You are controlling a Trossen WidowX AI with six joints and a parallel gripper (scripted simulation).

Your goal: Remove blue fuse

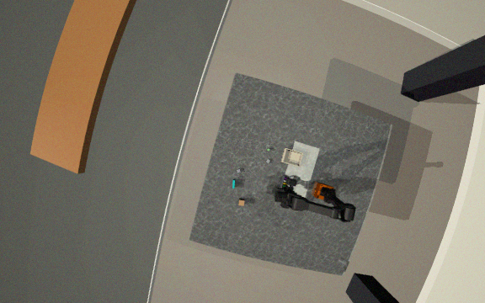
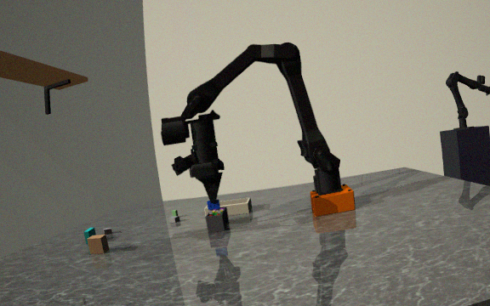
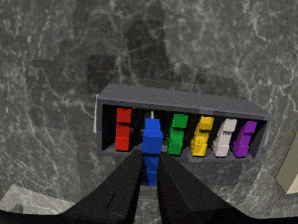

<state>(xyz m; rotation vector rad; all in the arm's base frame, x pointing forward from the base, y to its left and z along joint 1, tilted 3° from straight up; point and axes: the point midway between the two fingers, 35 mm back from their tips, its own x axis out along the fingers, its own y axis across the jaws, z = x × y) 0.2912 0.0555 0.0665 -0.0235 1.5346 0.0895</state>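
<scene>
Right now the red fuse is 2 cm to the left of my gripper tip and 4 cm below it. The rest, counted from my gripper tip: blue fuse 1 cm below; beige tray 23 cm to the right, 7 cm below; green fuse 2 cm to the right, 4 cm below.
</scene>
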